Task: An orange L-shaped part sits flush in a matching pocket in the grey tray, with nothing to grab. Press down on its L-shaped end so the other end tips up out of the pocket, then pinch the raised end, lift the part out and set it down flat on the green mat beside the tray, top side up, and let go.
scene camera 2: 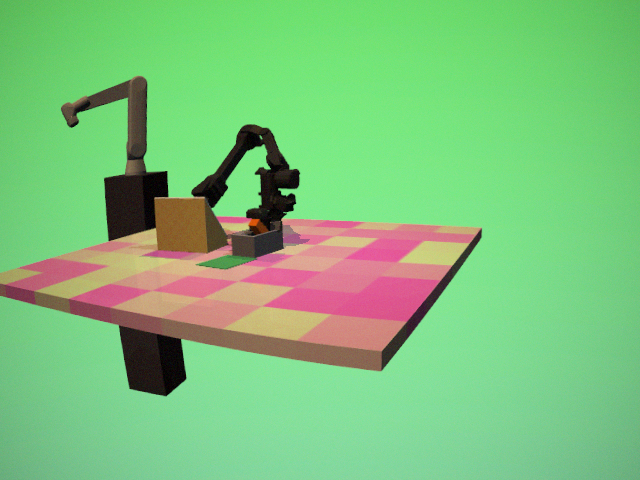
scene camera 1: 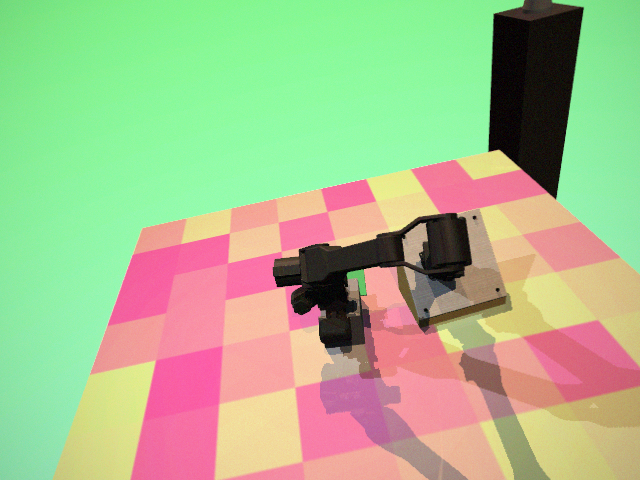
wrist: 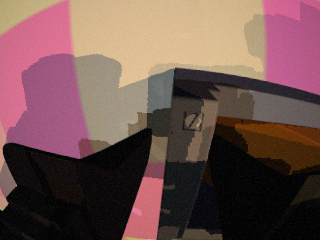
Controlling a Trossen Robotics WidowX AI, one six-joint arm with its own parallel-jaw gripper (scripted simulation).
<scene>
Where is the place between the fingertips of my gripper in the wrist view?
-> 180, 138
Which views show my gripper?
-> Scene camera 2, scene camera 1 and the wrist view: all of them.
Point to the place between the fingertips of my gripper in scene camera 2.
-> At 271, 236
</scene>
